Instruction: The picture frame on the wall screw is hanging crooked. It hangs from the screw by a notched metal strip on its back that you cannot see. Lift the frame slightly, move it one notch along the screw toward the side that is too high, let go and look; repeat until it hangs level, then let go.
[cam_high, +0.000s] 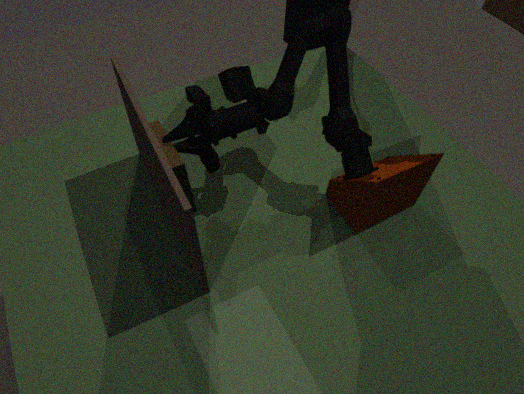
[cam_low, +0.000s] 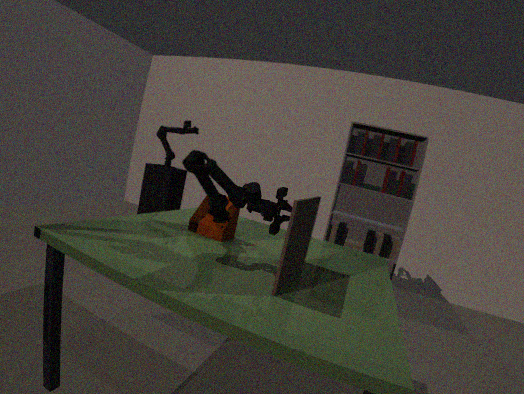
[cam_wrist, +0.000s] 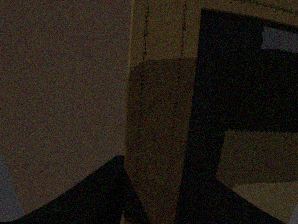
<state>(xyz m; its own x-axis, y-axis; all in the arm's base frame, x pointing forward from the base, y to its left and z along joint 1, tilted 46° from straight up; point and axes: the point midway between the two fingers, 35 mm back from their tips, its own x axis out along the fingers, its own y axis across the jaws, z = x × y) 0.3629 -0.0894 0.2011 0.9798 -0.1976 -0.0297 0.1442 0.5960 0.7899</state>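
Right now the picture frame is 10 mm ahead of my gripper tip, 10 mm to the left of it and 50 mm below it. Also, from my gripper tip: wall panel (20 mm ahead, 10 mm to the right, 70 mm below).
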